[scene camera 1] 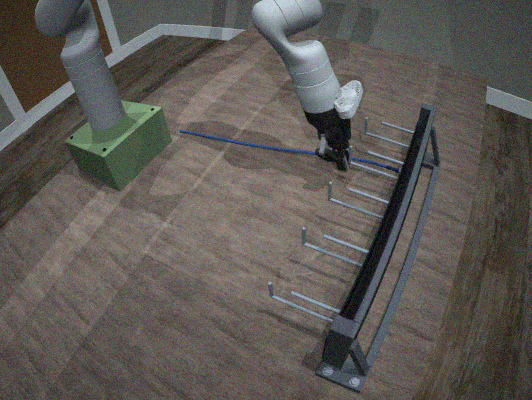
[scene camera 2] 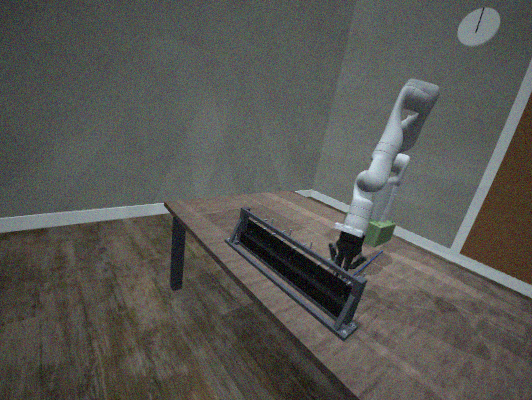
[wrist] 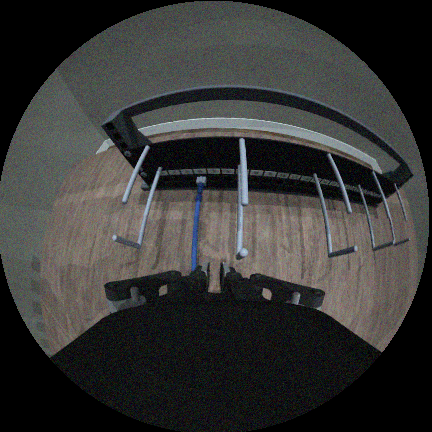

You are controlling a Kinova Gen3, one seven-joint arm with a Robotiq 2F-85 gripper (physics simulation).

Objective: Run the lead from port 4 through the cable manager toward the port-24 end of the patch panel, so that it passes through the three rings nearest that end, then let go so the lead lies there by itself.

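Note:
The blue lead point(scene camera 1: 257, 146) point(wrist: 196, 225) point(scene camera 2: 370, 261) lies on the table. Its plug point(wrist: 200, 180) sits in a port near the far end of the black patch panel point(scene camera 1: 387, 224) point(scene camera 2: 296, 262). My gripper point(scene camera 1: 334, 159) point(wrist: 214, 270) point(scene camera 2: 345, 264) is down at the table over the lead, between the first two grey rings. Its fingers are nearly together. In the wrist view the lead meets the outer side of the left fingertip, and no blue shows in the narrow gap. The three rings at the other end point(scene camera 1: 356, 201) point(scene camera 1: 329, 251) point(scene camera 1: 300, 306) hold nothing.
The arm's green base block point(scene camera 1: 115, 142) point(scene camera 2: 378, 232) stands at the left of the table. The panel's grey frame point(scene camera 1: 408, 258) rises behind the ports. The table edge point(scene camera 1: 456, 267) runs just beyond the frame.

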